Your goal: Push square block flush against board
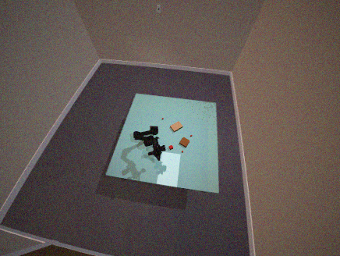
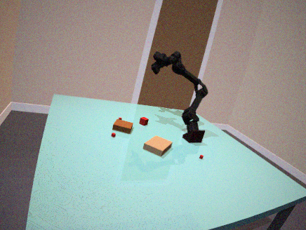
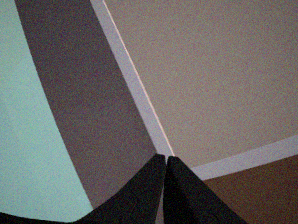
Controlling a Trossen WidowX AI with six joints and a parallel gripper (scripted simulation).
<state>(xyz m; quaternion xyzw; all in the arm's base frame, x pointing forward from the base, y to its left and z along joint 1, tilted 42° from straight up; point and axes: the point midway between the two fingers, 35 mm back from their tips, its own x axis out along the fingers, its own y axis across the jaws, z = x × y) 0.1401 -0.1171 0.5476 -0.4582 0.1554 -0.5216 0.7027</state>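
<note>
The board lies 600 mm to the left of my gripper tip, 340 mm below it and 100 mm ahead of it. Also, from my gripper tip: square block: 380 mm to the left, 340 mm below, 240 mm ahead; red cube: 340 mm below, 280 mm to the left, 70 mm ahead.
</note>
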